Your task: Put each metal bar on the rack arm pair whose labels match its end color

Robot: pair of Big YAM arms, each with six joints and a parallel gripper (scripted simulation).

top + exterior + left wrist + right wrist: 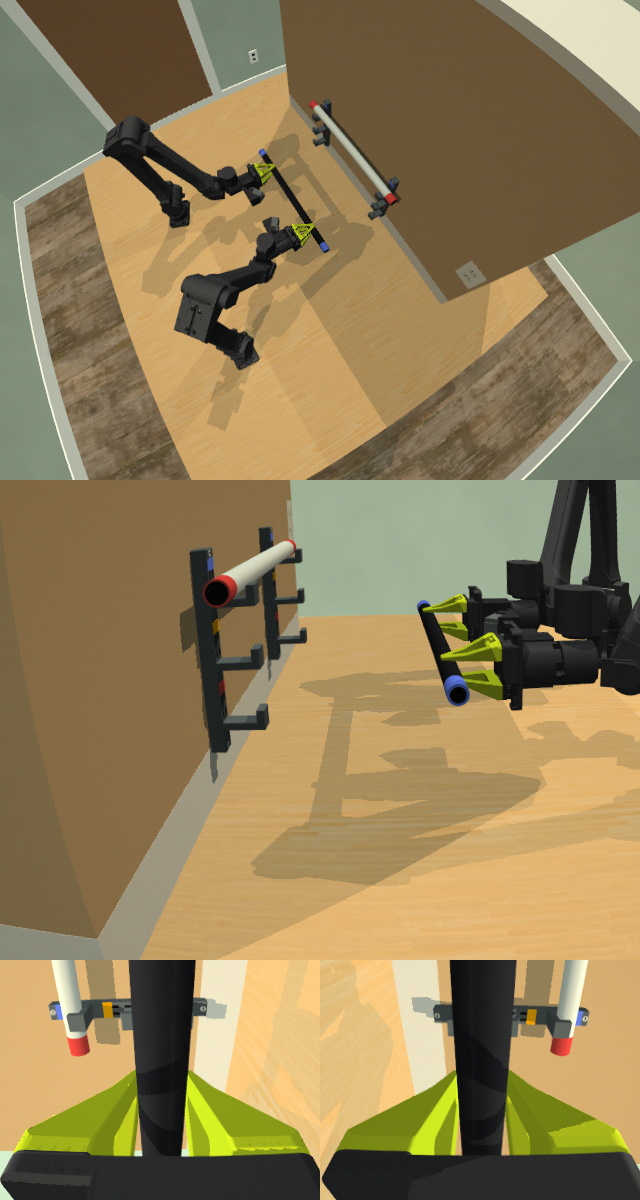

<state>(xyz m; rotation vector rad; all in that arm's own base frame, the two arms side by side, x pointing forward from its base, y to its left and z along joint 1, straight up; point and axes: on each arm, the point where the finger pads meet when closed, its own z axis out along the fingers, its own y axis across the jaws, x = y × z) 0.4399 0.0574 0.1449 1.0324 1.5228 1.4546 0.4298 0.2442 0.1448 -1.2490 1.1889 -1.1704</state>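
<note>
Right now my left hand is 15 cm to the left of the black bar. Round my left hand: grey baseboard: 29 cm ahead, 18 cm to the right, 11 cm below; brown wall: 44 cm ahead, 31 cm above, 17 cm to the right.
Right now the black bar is 15 cm to the left of my right hand. The rest, counted from my right hand: grey baseboard: 29 cm ahead, 12 cm to the left, 11 cm below; brown wall: 44 cm ahead, 12 cm to the left, 31 cm above.
</note>
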